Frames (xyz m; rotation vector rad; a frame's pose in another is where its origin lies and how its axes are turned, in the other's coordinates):
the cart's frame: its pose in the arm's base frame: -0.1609 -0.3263 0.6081 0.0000 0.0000 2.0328
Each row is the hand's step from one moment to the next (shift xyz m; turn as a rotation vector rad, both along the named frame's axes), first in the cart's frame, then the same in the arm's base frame.
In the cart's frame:
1: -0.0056 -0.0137 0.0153 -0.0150 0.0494 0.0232
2: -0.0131 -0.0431 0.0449 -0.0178 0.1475 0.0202
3: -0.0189 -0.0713 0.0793 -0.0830 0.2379 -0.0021
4: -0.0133 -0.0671 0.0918 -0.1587 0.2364 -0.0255
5: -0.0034 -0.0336 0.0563 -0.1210 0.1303 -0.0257
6: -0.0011 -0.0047 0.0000 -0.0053 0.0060 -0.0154
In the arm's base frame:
1: 0.0148 0.0011 0.0153 -0.0375 -0.0354 0.0232
2: 0.0444 0.0075 0.0449 -0.1241 -0.0817 0.0202
3: 0.0722 0.0149 0.0793 -0.1760 -0.1803 -0.0021
4: 0.0660 0.0180 0.0918 -0.1409 -0.2474 -0.0255
5: 0.0316 0.0119 0.0563 -0.0627 -0.1664 -0.0257
6: 0.0047 0.0011 0.0000 -0.0030 -0.0074 -0.0154

